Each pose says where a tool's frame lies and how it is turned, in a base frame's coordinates. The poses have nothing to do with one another.
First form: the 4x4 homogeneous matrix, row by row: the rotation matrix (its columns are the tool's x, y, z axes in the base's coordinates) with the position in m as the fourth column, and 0 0 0 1 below. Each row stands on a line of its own.
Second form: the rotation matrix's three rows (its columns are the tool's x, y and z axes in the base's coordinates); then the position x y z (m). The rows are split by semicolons. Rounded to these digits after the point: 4 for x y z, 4 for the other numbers.
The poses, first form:
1:
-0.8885 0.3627 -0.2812 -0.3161
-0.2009 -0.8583 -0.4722 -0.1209
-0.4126 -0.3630 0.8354 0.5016
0 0 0 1
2:
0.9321 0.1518 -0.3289 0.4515
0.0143 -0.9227 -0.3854 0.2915
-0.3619 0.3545 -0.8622 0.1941
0 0 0 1
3:
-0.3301 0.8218 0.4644 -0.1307
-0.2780 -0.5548 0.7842 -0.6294
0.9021 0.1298 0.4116 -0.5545
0 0 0 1
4:
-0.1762 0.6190 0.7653 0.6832
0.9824 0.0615 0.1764 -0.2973
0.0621 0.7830 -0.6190 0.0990
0 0 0 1
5:
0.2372 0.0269 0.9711 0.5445
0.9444 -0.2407 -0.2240 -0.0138
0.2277 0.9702 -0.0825 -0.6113
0 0 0 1
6:
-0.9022 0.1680 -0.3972 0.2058
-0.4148 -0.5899 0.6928 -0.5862
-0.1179 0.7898 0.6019 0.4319
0 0 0 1
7:
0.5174 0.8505 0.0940 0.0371
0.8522 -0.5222 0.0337 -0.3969
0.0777 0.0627 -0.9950 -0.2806
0 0 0 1
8:
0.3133 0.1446 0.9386 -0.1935
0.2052 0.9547 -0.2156 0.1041
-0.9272 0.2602 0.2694 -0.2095
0 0 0 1
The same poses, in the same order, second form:
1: -0.8885 0.3627 -0.2812; -0.2009 -0.8583 -0.4722; -0.4126 -0.3630 0.8354; -0.3161 -0.1209 0.5016
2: 0.9321 0.1518 -0.3289; 0.0143 -0.9227 -0.3854; -0.3619 0.3545 -0.8622; 0.4515 0.2915 0.1941
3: -0.3301 0.8218 0.4644; -0.2780 -0.5548 0.7842; 0.9021 0.1298 0.4116; -0.1307 -0.6294 -0.5545
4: -0.1762 0.6190 0.7653; 0.9824 0.0615 0.1764; 0.0621 0.7830 -0.6190; 0.6832 -0.2973 0.0990
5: 0.2372 0.0269 0.9711; 0.9444 -0.2407 -0.2240; 0.2277 0.9702 -0.0825; 0.5445 -0.0138 -0.6113
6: -0.9022 0.1680 -0.3972; -0.4148 -0.5899 0.6928; -0.1179 0.7898 0.6019; 0.2058 -0.5862 0.4319
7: 0.5174 0.8505 0.0940; 0.8522 -0.5222 0.0337; 0.0777 0.0627 -0.9950; 0.0371 -0.3969 -0.2806
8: 0.3133 0.1446 0.9386; 0.2052 0.9547 -0.2156; -0.9272 0.2602 0.2694; -0.1935 0.1041 -0.2095
